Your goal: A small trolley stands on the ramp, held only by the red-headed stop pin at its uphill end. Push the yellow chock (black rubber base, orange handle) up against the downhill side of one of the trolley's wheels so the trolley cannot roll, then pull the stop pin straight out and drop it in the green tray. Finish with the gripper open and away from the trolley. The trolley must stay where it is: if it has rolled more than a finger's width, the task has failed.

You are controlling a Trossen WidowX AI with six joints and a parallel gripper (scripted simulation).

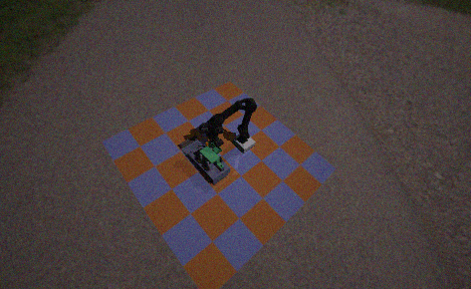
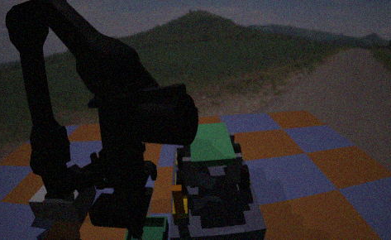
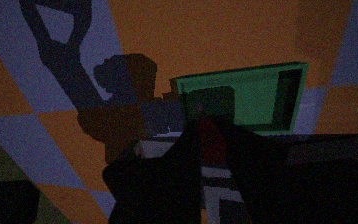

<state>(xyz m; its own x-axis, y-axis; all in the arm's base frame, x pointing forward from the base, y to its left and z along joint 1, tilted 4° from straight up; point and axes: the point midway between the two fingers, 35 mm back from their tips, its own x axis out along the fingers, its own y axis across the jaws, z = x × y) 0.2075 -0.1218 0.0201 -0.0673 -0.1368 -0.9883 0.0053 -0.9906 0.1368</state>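
Now: gripper tip 60 mm above the green tray and 30 mm to the right of it. Round my gripper tip: yellow chock: 70 mm ahead, 60 mm to the left, 30 mm above; then grey ramp: 140 mm to the left, 130 mm ahead, 10 mm below; then red-headed stop pin: right at my gripper tip.
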